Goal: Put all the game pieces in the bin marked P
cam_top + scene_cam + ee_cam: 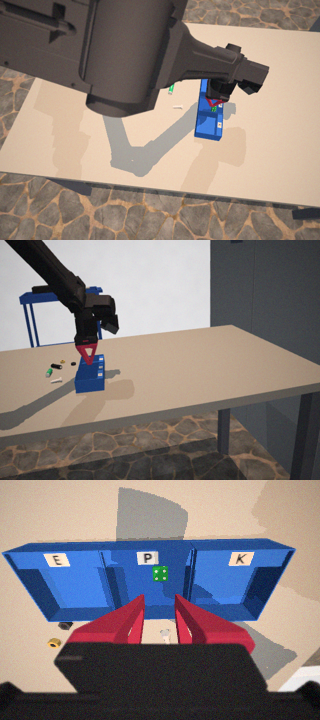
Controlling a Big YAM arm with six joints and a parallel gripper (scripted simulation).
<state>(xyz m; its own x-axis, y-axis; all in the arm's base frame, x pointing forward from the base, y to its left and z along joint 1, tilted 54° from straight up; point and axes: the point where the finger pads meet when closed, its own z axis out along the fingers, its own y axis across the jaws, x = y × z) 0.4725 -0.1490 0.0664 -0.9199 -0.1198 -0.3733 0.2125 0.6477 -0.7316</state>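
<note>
Now: the blue bin 1 cm to the left of my hand and 4 cm below it. From my hand the other things lie so: black nut (4 cm behind, 15 cm to the left, 5 cm below); bolt (11 cm behind, 1 cm to the left, 5 cm below); green die (1 cm ahead, 4 cm below).
</note>
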